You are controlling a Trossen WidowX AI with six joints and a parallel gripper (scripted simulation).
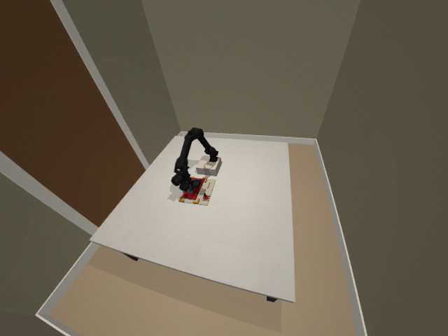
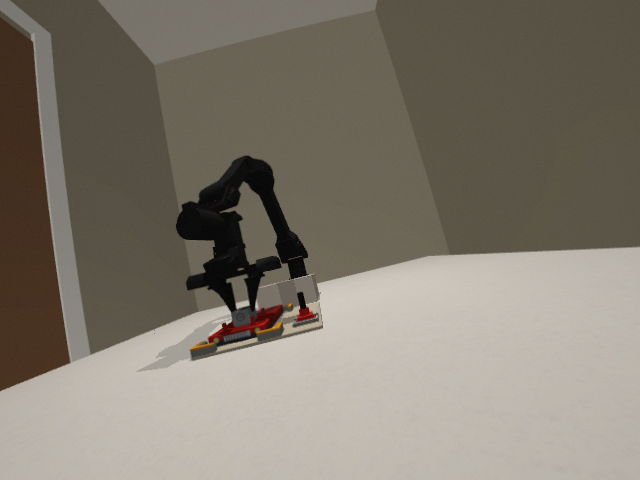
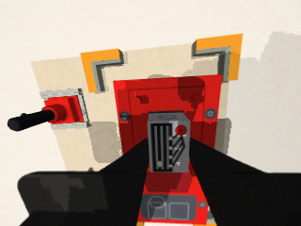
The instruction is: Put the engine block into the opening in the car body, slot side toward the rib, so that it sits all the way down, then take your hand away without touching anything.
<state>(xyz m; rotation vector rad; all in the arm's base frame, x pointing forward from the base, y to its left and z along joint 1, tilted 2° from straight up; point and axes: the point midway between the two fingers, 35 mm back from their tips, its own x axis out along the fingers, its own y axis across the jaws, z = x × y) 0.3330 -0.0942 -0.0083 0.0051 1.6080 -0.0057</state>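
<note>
My gripper tip is now 10 mm above the engine block. Round my gripper tip: beige base board: 30 mm to the left, 30 mm below, 30 mm behind; then black upright post: 130 mm to the left, 30 mm ahead, 10 mm below.
</note>
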